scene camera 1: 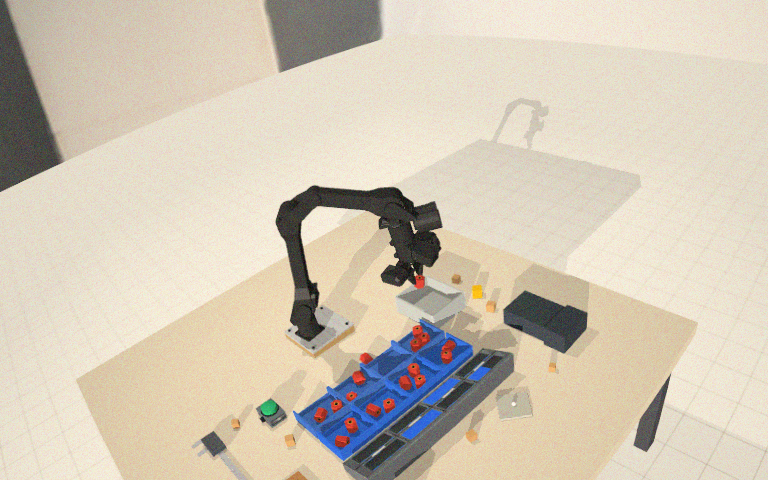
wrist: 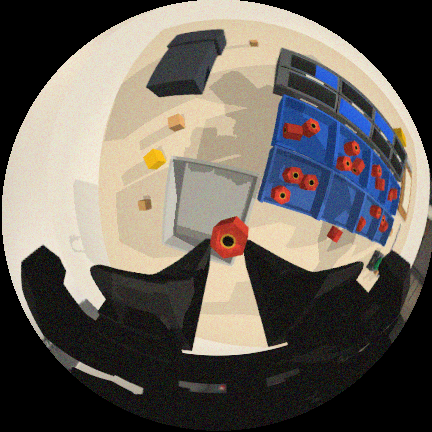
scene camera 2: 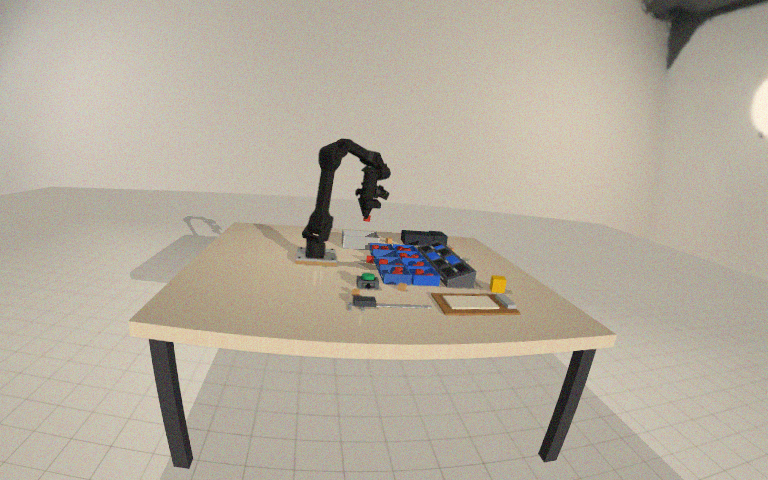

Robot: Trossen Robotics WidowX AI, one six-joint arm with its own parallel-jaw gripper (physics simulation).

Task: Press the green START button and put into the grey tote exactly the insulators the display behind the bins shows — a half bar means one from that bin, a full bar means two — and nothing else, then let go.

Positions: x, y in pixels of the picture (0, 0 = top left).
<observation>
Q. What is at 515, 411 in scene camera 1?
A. A grey plate.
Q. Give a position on a display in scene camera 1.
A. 414, 449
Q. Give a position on a display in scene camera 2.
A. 467, 279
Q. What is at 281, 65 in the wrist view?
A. A display.
</observation>
